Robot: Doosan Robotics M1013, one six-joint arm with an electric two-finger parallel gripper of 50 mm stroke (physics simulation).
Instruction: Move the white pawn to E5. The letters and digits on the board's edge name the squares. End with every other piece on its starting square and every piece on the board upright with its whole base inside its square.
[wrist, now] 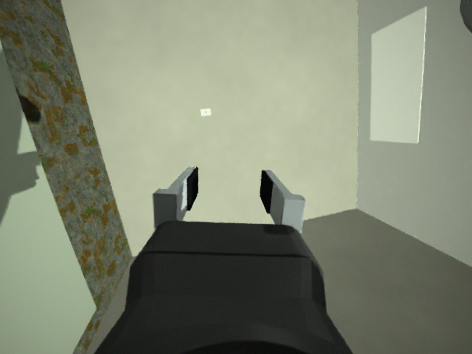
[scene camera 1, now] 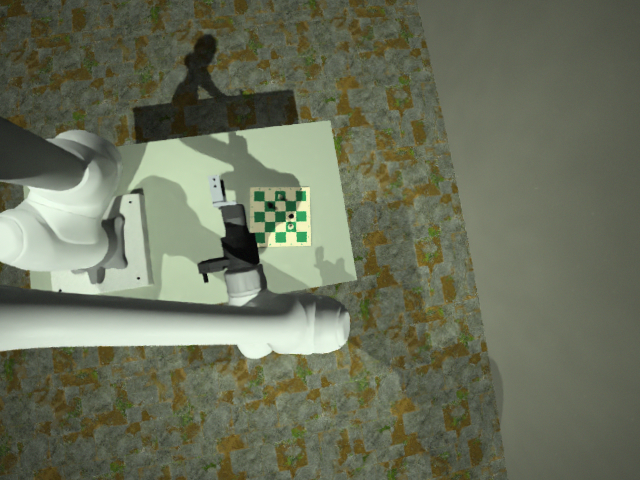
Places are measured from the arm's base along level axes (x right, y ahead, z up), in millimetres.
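Pixels of known places: gripper, fingertip midpoint: point(wrist: 229, 181) point(scene camera 1: 215, 178); arm's base, origin of the base link: point(scene camera 1: 99, 245).
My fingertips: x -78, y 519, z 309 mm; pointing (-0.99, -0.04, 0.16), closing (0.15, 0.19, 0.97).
Observation:
For each thing: its top centre in the pictures, then the offset to it from my fingertips. Level surfaces: height alone.
- chessboard, middle of its top: point(scene camera 1: 280, 216) dx +39, dy +105, dz -332 mm
- small pale piece, middle of its top: point(scene camera 1: 290, 225) dx +80, dy +138, dz -288 mm
- dark-topped piece, middle of its top: point(scene camera 1: 290, 215) dx +43, dy +144, dz -300 mm
- black piece, middle of its top: point(scene camera 1: 268, 203) dx -6, dy +72, dz -300 mm
- small piece, middle of its top: point(scene camera 1: 279, 194) dx -33, dy +112, dz -300 mm
- pale table, its level: dz -339 mm
The chessboard point(scene camera 1: 309, 206) has green and cream squares and lies on the pale table; its edge letters and digits are too small to read. A small pale piece point(scene camera 1: 290, 226), seemingly the white pawn, stands on a green square in its lower right part. A dark-topped piece point(scene camera 1: 291, 215) is just above it in the picture. A black piece point(scene camera 1: 271, 205) and another small piece point(scene camera 1: 280, 196) are in the shaded upper part. My gripper point(scene camera 1: 218, 187) point(wrist: 229, 181) is open and empty, left of the board and pointing away from it. Board and pieces do not show in the wrist view.
The pale table point(scene camera 1: 333, 180) point(wrist: 40, 280) carries the arm's base plate point(scene camera 1: 139, 248) at the left. My forearm point(scene camera 1: 155, 325) crosses below the board in the scene view, and the dark gripper body point(scene camera 1: 240, 248) overlaps its lower left corner. A wall point(wrist: 250, 75) fills much of the wrist view.

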